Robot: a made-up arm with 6 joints.
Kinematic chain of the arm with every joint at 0, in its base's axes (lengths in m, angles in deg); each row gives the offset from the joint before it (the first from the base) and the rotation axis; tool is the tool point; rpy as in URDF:
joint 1: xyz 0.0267 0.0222 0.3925 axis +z
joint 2: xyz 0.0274 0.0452 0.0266 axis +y
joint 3: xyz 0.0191 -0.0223 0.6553 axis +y
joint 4: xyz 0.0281 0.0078 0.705 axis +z
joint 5: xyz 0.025 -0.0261 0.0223 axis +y
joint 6: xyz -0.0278 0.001 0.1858 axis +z
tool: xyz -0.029 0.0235 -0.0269 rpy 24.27 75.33 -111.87
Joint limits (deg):
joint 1: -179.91..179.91
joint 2: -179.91..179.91
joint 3: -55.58..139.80
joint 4: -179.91..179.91
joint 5: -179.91..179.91
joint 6: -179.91..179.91
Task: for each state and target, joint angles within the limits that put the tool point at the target. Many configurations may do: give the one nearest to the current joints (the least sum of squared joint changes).
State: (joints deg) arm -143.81 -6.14 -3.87 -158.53 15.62 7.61
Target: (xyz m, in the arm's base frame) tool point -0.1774 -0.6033 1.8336
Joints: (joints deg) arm -111.35 18.17 7.15 -158.70 11.92 9.82
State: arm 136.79 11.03 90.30 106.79 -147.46 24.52
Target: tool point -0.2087 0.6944 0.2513
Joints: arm 109.28 52.73 106.41 106.80 -137.00 24.63
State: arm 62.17 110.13 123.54 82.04 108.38 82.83
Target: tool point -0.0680 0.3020 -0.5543
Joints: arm 60.61 117.55 88.11 89.42 97.14 80.07
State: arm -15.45 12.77 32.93 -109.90 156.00 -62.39
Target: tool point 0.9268 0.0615 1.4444
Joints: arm 11.35 31.15 19.18 -116.08 111.68 -52.57
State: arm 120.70 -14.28 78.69 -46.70 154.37 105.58
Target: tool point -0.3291 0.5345 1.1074
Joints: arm 134.40 -3.36 82.62 -44.57 154.44 105.41
